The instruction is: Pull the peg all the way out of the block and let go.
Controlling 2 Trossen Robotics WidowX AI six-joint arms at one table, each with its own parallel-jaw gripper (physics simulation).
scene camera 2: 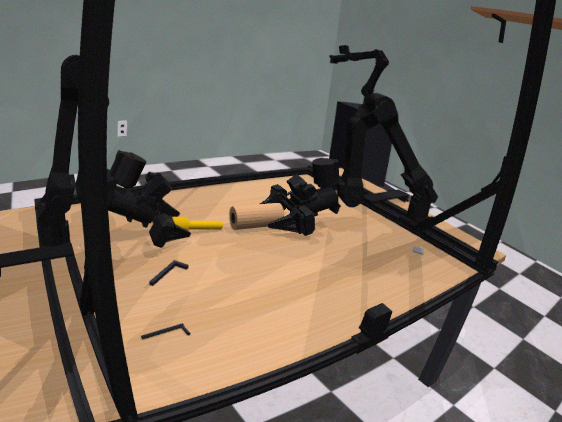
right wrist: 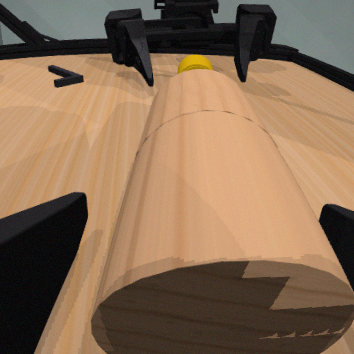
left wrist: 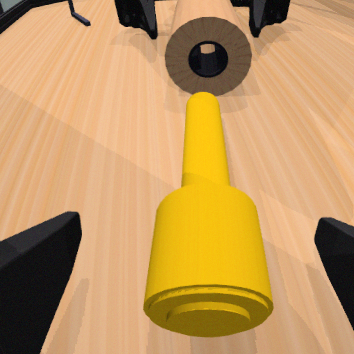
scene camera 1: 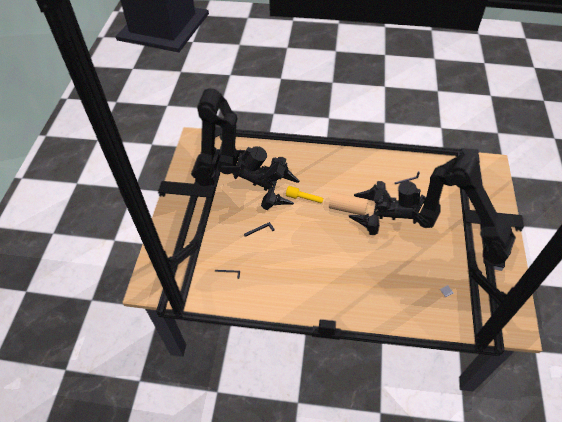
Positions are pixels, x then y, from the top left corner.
Labels:
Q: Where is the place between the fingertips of my right gripper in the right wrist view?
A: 207, 211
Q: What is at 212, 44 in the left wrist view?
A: A round wooden block.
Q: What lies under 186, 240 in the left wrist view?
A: A yellow peg.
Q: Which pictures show my right gripper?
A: Scene camera 2, the right wrist view, the left wrist view and scene camera 1: all of them.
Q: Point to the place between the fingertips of my left gripper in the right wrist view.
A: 197, 80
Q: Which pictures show my left gripper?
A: Scene camera 2, the right wrist view, the left wrist view and scene camera 1: all of them.

